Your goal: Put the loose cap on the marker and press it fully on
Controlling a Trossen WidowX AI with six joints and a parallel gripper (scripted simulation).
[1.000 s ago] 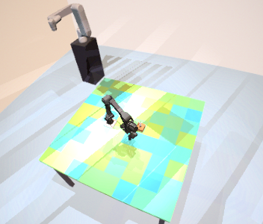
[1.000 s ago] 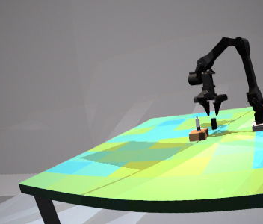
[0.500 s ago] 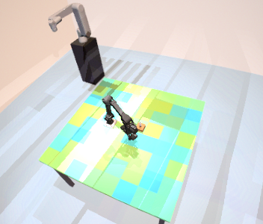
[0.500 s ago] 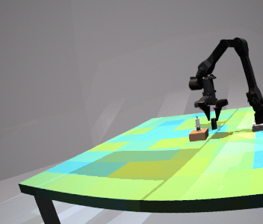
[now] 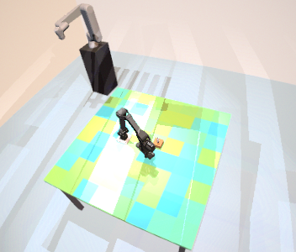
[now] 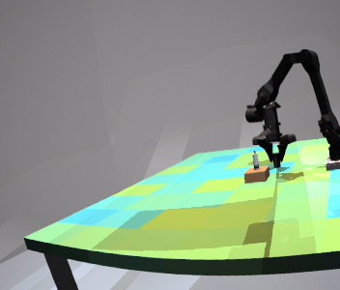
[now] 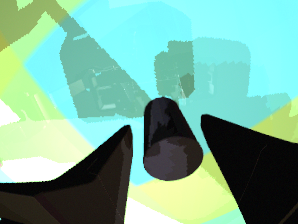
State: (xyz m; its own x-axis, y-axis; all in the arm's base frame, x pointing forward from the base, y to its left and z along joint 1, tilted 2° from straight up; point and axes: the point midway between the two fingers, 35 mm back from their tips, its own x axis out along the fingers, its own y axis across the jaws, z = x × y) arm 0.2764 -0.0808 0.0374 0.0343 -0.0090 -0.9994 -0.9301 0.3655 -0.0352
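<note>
Now: the orange holder block 16 cm to the left of my gripper tip and 3 cm ahead of it. The rest, counted from my gripper tip: marker cap 1 cm above.
</note>
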